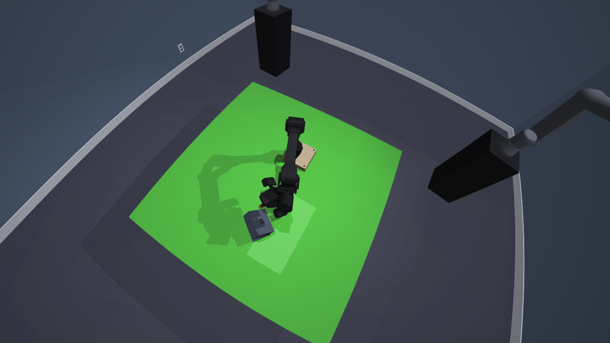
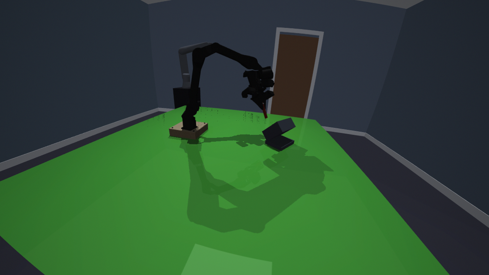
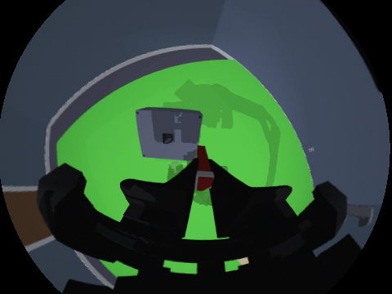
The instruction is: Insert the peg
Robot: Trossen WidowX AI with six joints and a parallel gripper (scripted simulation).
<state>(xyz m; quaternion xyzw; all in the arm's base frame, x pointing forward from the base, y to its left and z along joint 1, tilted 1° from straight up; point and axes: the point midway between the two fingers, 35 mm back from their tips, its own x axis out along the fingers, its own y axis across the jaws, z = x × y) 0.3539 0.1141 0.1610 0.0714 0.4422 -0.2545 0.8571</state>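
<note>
My gripper tip is 9 cm short of the grey sloped panel, 9 cm above it and 2 cm to the right of it. Round my gripper tip: red peg 1 cm to the left, 1 cm behind, 1 cm above.
</note>
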